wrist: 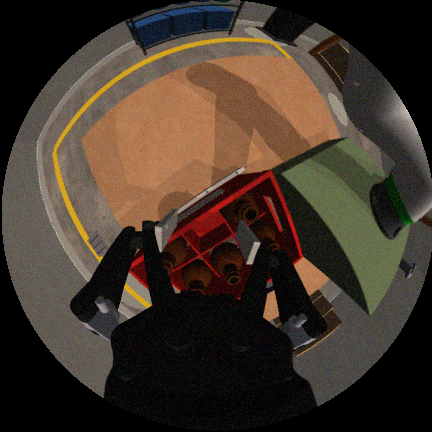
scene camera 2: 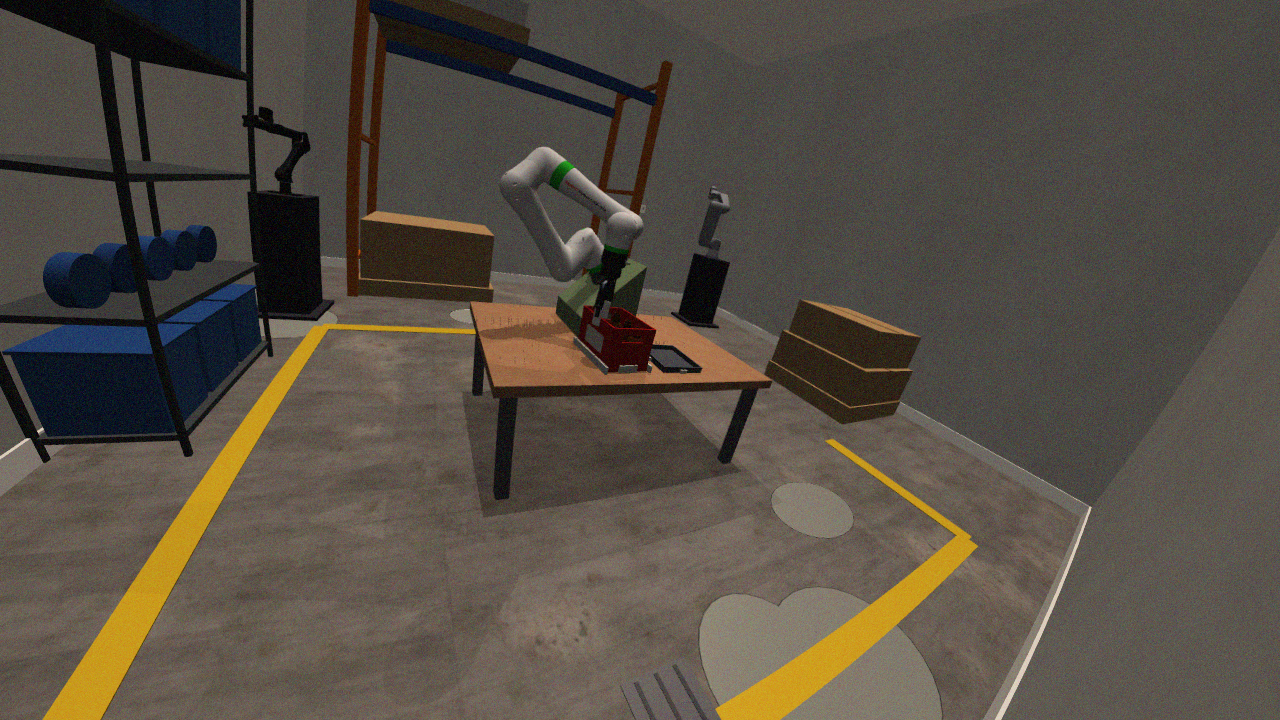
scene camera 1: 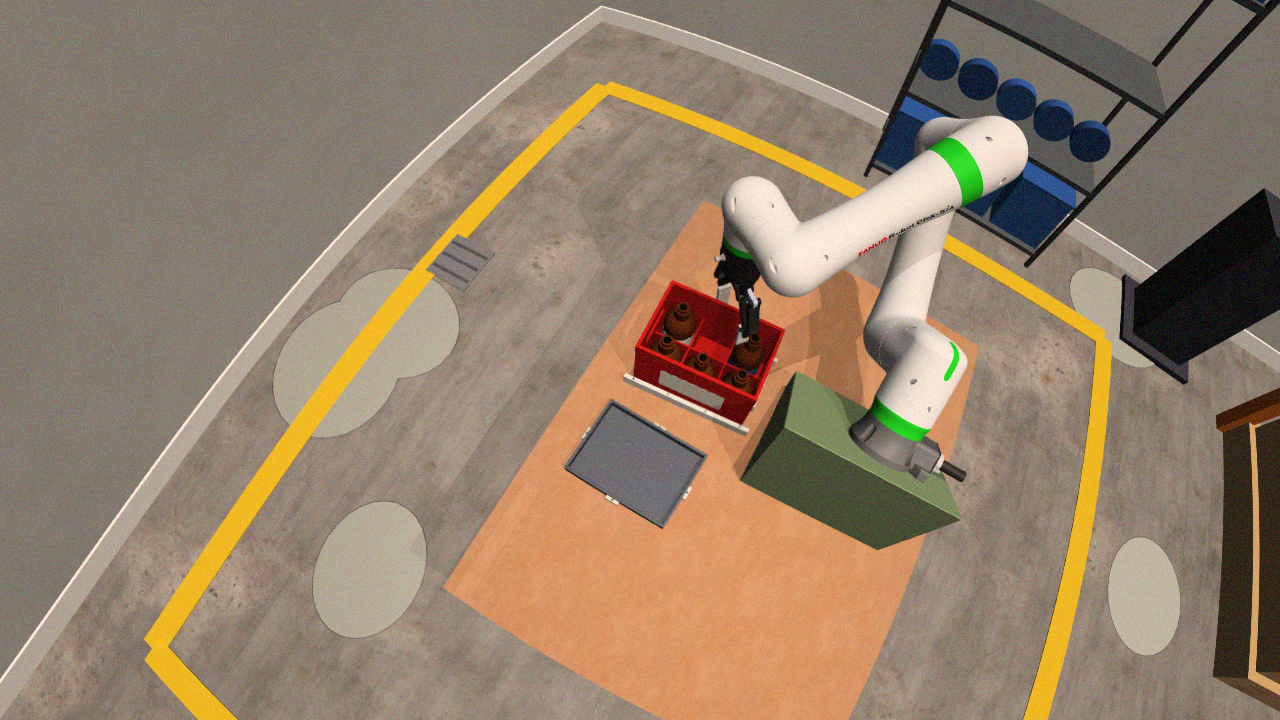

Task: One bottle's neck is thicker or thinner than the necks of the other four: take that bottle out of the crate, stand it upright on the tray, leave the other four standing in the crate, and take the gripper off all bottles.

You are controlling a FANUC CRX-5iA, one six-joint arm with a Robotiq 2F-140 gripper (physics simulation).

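Places are measured from the arm's base along level axes (x ahead, y left, z up), in centimetres.
Where they show: gripper, fingertip midpoint: (wrist: 207, 223) (scene camera 2: 599, 321) (scene camera 1: 731, 322); arm's base, link origin: (wrist: 385, 210) (scene camera 1: 880, 449).
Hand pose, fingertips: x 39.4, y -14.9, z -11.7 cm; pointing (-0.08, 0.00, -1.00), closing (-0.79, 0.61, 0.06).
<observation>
Things, the pixels of their top centre, and the offset from my fingertips. "spot": a spot on its surface instead.
- red crate, top centre: (wrist: 222, 269) (scene camera 1: 713, 337) (scene camera 2: 618, 317) dy +7.1, dx +1.3, dz +2.7 cm
- back left bottle, top centre: (wrist: 162, 270) (scene camera 1: 683, 306) dy +3.4, dx +10.6, dz +1.5 cm
- front left bottle, top centre: (scene camera 1: 667, 340) (wrist: 196, 297) (scene camera 2: 638, 327) dy +12.4, dx +9.3, dz +1.5 cm
- front middle bottle, top centre: (wrist: 233, 280) (scene camera 1: 703, 357) dy +11.9, dx +0.9, dz +1.5 cm
- front right bottle, top centre: (wrist: 274, 253) (scene camera 1: 742, 374) (scene camera 2: 617, 313) dy +10.6, dx -8.0, dz +1.5 cm
- back right bottle, top centre: (wrist: 250, 214) (scene camera 1: 755, 338) dy +1.3, dx -6.4, dz +1.5 cm
- grey tray, surface spot: (scene camera 1: 635, 462) spot: dy +34.4, dx +2.7, dz -14.3 cm
- pale rail, top centre: (scene camera 1: 686, 402) dy +17.0, dx +0.2, dz -11.8 cm
The red crate (scene camera 1: 738, 408) (scene camera 2: 631, 354) (wrist: 293, 240) stands on the table and holds the brown bottles upright. In scene camera 1 these are a back left bottle (scene camera 1: 682, 320), a front left bottle (scene camera 1: 666, 347), a front middle bottle (scene camera 1: 702, 363), a front right bottle (scene camera 1: 740, 380) and a back right bottle (scene camera 1: 750, 351). The back middle compartment is empty. I cannot tell which neck differs. My gripper (scene camera 1: 733, 315) (scene camera 2: 605, 309) (wrist: 207, 223) is partly open, with nothing between its fingers, over the crate's back side; one fingertip is close to the back right bottle. The grey tray (scene camera 1: 635, 462) (scene camera 2: 675, 359) is bare.
A green block (scene camera 1: 814, 479) (wrist: 325, 200) under the arm's base stands beside the crate. A pale rail (scene camera 1: 684, 404) runs along the crate's tray side, and another rail (wrist: 215, 188) along its opposite side. The shelf rack (scene camera 1: 904, 67) stands beyond the table.
</observation>
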